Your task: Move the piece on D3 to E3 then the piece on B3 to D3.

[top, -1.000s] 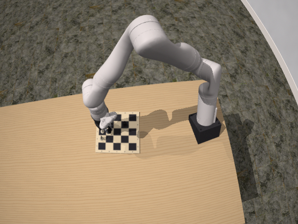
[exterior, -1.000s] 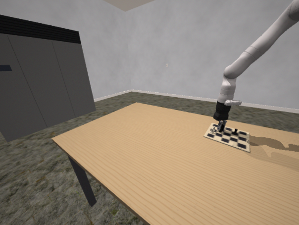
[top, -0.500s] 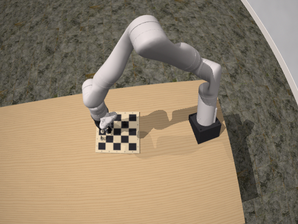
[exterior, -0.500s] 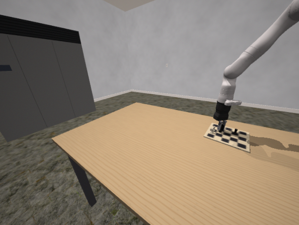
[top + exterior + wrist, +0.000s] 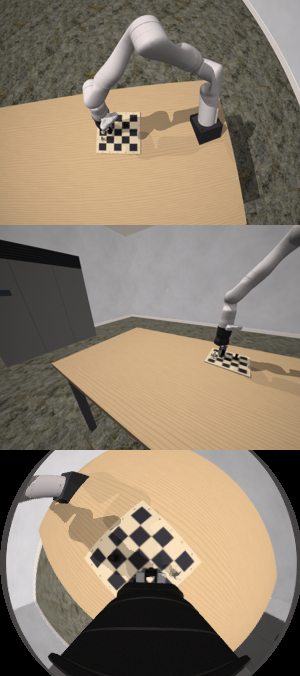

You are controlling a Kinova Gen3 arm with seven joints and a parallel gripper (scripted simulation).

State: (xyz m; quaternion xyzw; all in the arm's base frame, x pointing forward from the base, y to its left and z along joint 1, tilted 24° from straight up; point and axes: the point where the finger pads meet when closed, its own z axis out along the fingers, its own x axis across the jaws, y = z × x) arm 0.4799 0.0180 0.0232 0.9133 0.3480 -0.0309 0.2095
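Right now my hand is 40 mm past the chessboard and 40 mm above it. Also, from my hand: light piece 40 mm to the left, 40 mm ahead, 20 mm below.
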